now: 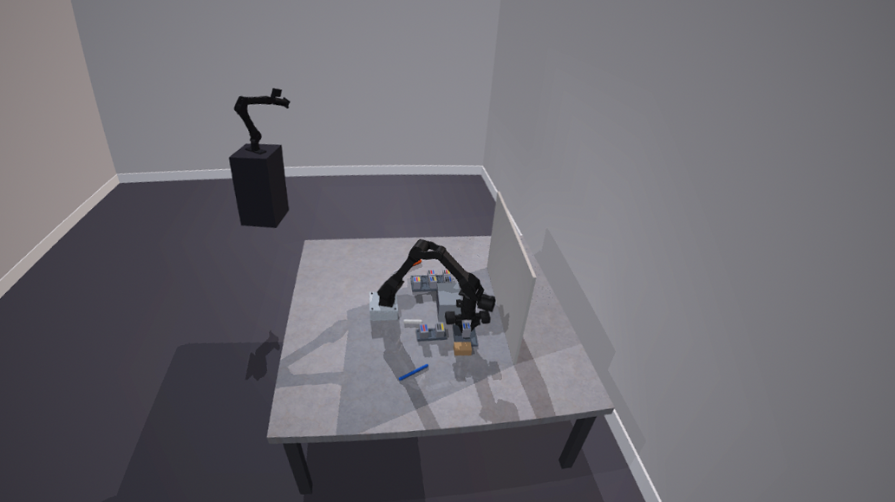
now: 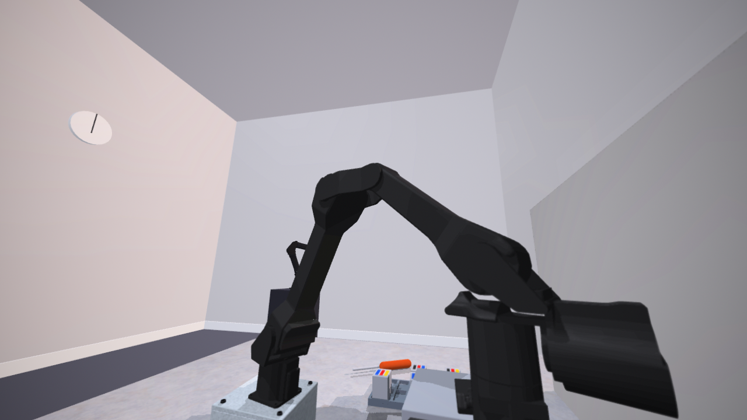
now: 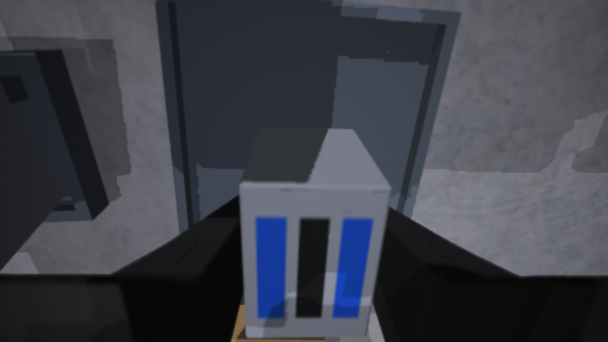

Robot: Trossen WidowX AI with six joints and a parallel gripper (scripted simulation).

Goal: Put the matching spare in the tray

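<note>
The dark grey tray lies 2 cm below my gripper tip. The rest, counted from my gripper tip: small tan block: 1 cm behind, 9 cm to the right, 1 cm below; blue pen: 20 cm behind, 23 cm to the right, 2 cm below; mounted unit: 8 cm behind, 18 cm to the left, 2 cm above.
</note>
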